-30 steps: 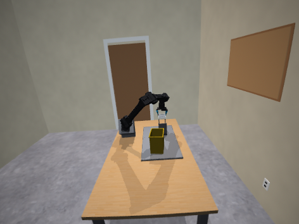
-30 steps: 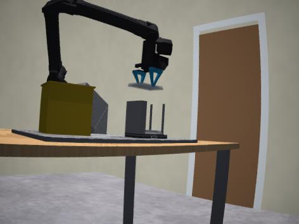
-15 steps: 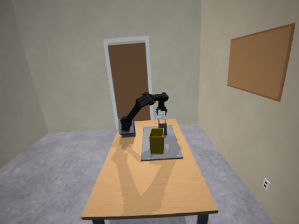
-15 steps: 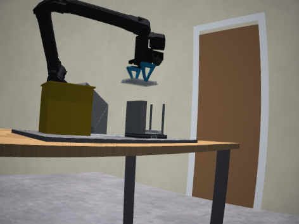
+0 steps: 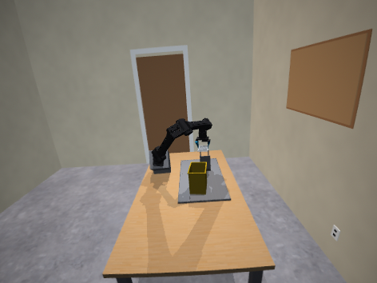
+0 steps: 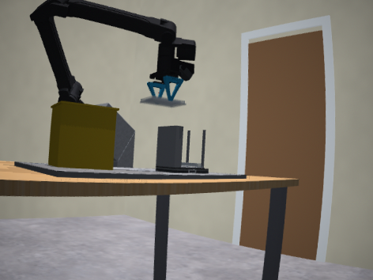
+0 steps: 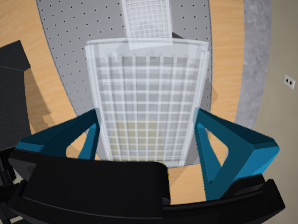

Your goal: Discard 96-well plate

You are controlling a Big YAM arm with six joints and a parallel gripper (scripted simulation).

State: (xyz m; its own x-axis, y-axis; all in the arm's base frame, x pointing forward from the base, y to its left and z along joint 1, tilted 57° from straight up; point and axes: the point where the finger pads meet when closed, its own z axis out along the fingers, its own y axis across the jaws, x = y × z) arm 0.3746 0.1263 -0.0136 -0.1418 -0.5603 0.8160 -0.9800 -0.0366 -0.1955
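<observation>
The bin is 60 mm behind my hand, 260 mm to the right of it and 150 mm below it.
</observation>
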